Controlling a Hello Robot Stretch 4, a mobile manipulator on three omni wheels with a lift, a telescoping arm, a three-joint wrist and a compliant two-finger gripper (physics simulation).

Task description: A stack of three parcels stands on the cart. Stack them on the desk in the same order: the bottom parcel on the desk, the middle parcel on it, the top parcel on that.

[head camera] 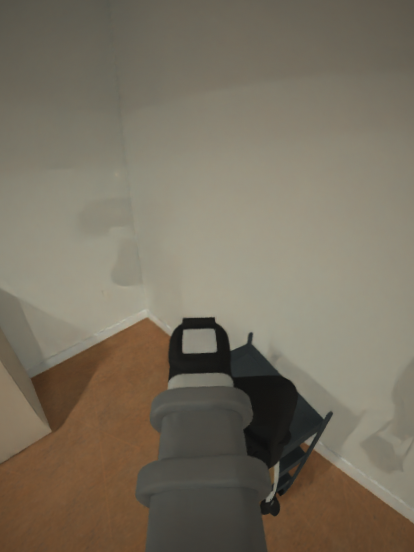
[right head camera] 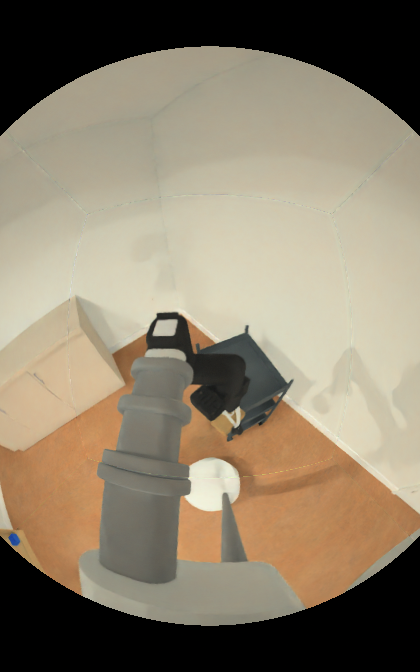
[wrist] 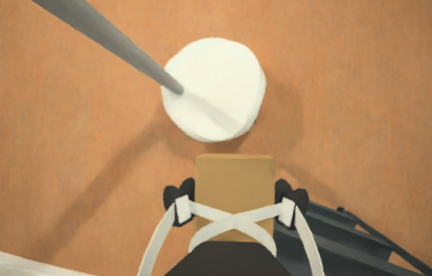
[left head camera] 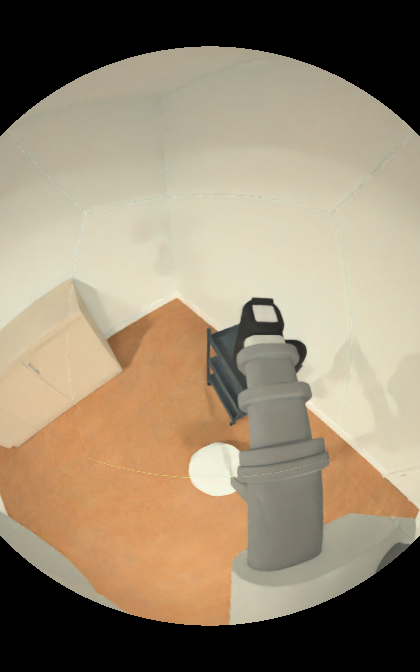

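Seen in the pictures: gripper, fingertip midpoint: [wrist: 236, 194]; robot's base, link origin: [wrist: 216, 94].
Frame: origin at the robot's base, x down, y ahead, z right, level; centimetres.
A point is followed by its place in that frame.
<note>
My gripper [wrist: 236, 194] @(x -93.8, y 26.1, z 8.6 cm) [right head camera: 228, 425] is shut on a tan box-shaped parcel [wrist: 235, 182] @(x -98.8, y 24.8, z 7.2 cm) [right head camera: 220, 425], with one fingertip at each side in the wrist view. It holds the parcel high above the floor, near the cart's edge. The dark blue-grey cart [head camera: 310, 420] @(x -63.9, y 54.9, z 39.7 cm) [left head camera: 224, 337] [right head camera: 260, 367] [wrist: 325, 240] @(x -64.7, y 49.4, z 6.1 cm) stands by the wall; no parcel shows on the visible part of its top tray. My arm and wrist hide part of the cart. A corner of a wooden surface [right head camera: 29, 550], possibly the desk, shows at lower left in the right head view. The other two parcels are not visible.
A small blue object [right head camera: 14, 539] is on that wooden surface. A beige cabinet [head camera: 20, 410] @(x -33.9, y 78.7, z -93.6 cm) [left head camera: 75, 350] [right head camera: 75, 370] stands against the left wall. My white round base [left head camera: 214, 469] [right head camera: 212, 484] [wrist: 215, 85] @(x -18.7, y 0.7, z -1.4 cm) is on the floor before the cart. Walls meet in a corner behind.
</note>
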